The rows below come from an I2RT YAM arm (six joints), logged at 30 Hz.
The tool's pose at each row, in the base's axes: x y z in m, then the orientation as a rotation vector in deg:
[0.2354 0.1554 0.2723 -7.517 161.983 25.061]
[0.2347 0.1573 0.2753 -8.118 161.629 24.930]
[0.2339 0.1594 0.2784 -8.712 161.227 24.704]
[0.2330 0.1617 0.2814 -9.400 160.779 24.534]
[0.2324 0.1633 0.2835 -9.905 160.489 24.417]
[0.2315 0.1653 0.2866 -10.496 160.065 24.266]
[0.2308 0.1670 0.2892 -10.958 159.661 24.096]
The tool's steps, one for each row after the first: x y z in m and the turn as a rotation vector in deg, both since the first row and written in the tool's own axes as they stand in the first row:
[-0.0003 0.0027 -0.0023 0.008 -0.271 -0.478]
[-0.0005 0.0057 -0.0047 0.079 -0.597 -0.971]
[-0.0006 0.0089 -0.0070 0.099 -0.946 -1.531]
[-0.0007 0.0111 -0.0086 0.111 -1.161 -1.935]
[-0.0008 0.0140 -0.0110 0.129 -1.494 -2.425]
[-0.0009 0.0164 -0.0131 0.174 -1.829 -2.829]

